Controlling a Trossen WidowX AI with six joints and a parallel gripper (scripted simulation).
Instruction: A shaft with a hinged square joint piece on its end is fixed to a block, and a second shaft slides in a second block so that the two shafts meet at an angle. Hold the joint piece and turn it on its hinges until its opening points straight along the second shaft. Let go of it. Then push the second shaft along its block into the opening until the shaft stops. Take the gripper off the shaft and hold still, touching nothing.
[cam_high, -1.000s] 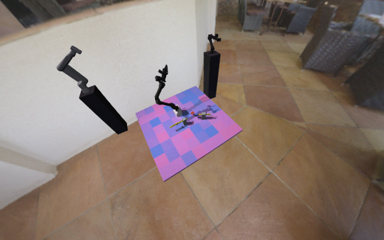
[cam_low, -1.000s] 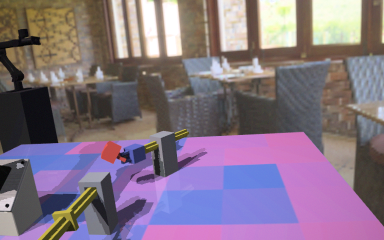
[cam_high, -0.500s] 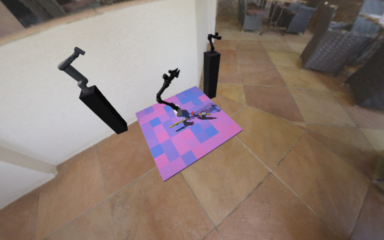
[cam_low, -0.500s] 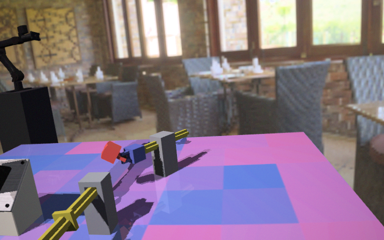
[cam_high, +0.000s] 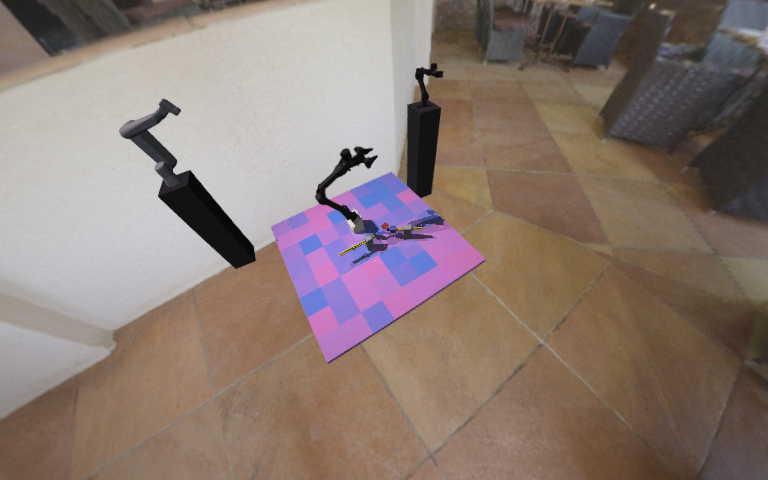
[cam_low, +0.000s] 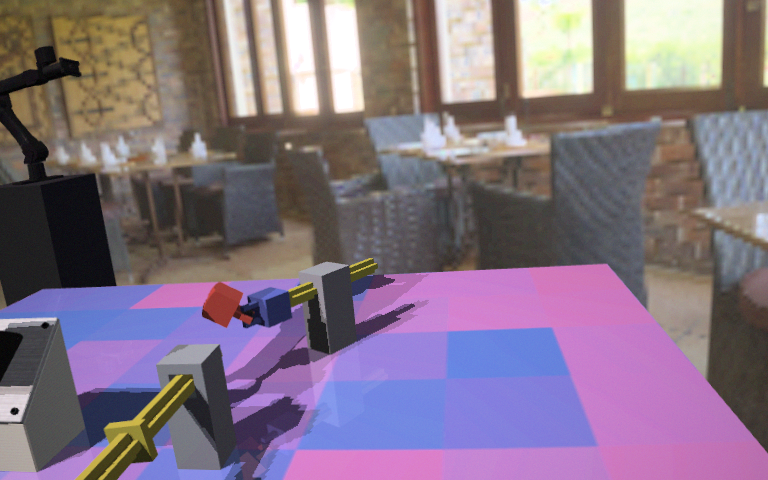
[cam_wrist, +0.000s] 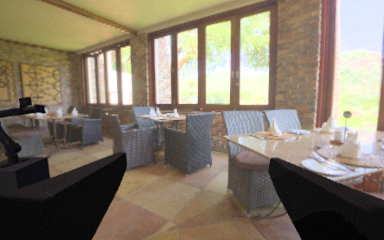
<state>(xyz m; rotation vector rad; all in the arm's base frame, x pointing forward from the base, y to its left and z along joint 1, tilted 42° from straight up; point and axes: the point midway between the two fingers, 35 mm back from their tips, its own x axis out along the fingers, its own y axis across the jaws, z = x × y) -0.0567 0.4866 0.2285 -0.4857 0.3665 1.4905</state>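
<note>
My gripper tip is 50 cm above the red joint piece, 23 cm short of it and 7 cm to the left of it.
</note>
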